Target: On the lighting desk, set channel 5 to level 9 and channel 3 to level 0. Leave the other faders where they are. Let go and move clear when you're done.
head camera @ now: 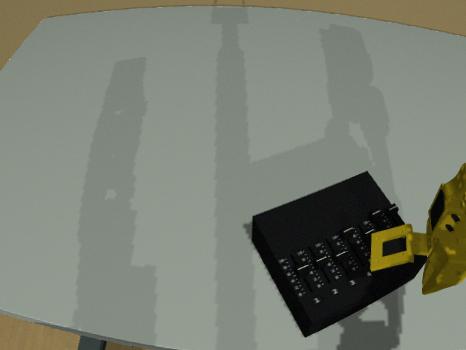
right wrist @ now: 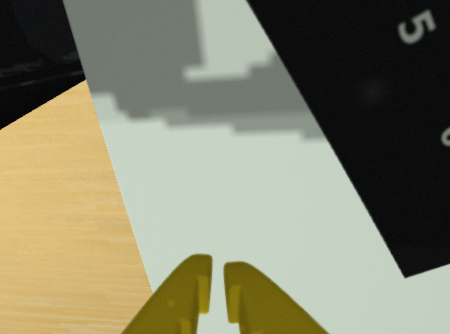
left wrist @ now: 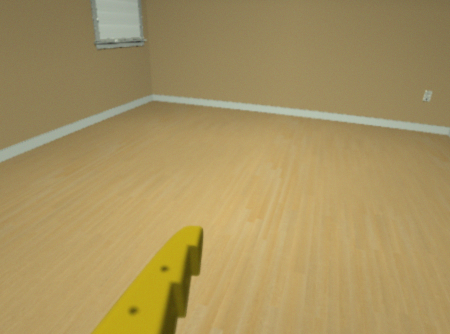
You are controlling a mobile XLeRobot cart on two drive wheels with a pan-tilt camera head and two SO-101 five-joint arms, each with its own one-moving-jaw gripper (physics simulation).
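Places are measured from the left arm's base along level axes (x ahead, y left, z up), in metres.
Pixels of known places: left hand, its tool point: (left wrist: 201,244); right hand, its tool point: (head camera: 425,288) (right wrist: 211,276).
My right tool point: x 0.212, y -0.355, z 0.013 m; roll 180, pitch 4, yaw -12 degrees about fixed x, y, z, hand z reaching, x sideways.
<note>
Behind a point stands the place of what it marks.
The black lighting desk (head camera: 310,212) @(x 0.329, y -0.236, z 0.000 m) (right wrist: 350,115) @(x 0.243, y -0.329, z 0.000 m) sits angled on the table, at the lower right of the head view. Channel 3's fader cap (head camera: 341,254) @(x 0.265, y -0.262, z 0.013 m) stands around mid-slot. Channel 5's cap (head camera: 370,231) @(x 0.291, y -0.300, z 0.013 m) appears above the middle; the yellow wrist part hides its lower slot and number in the head view. Channel 4's cap (head camera: 349,230) @(x 0.294, y -0.275, z 0.013 m) is near the top. Scale numbers are too blurred to read. My right gripper (right wrist: 218,261) @(x 0.212, y -0.355, z 0.013 m) is shut and empty, above the table beside the desk's numbered edge, apart from the faders. My left gripper (left wrist: 194,235) is open over the floor, away from the desk.
The pale table (head camera: 175,125) @(x 0.530, y -0.060, z -0.055 m) (right wrist: 225,200) @(x 0.201, y -0.385, z -0.055 m) carries broad arm shadows. Its edge runs down the left of the right wrist view, with wooden floor (right wrist: 50,210) @(x -0.639, y -0.881, z -0.775 m) beyond and a dark object (right wrist: 30,45) at the upper left. The left wrist view shows floor (left wrist: 300,200) @(x -1.783, y 0.107, z -0.775 m) and walls.
</note>
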